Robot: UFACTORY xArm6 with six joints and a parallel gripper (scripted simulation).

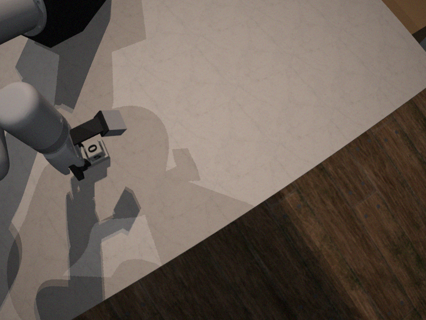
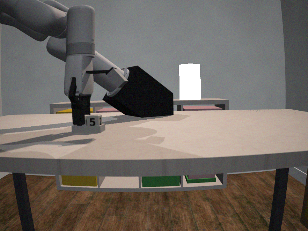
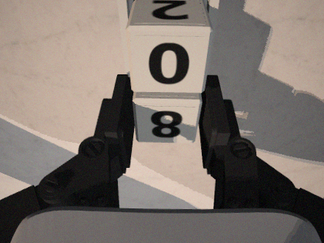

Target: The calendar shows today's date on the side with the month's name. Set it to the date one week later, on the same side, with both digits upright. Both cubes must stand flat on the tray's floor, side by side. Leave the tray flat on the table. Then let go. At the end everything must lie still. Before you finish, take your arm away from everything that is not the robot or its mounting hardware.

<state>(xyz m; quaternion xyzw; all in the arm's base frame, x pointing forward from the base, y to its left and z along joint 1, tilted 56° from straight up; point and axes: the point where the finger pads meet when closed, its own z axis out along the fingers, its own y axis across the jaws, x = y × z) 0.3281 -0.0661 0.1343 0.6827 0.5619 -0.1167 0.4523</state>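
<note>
Now: the white cube 10 mm below my hand. Round my hand: grey tray: 30 mm below, 20 mm to the left, 10 mm ahead.
</note>
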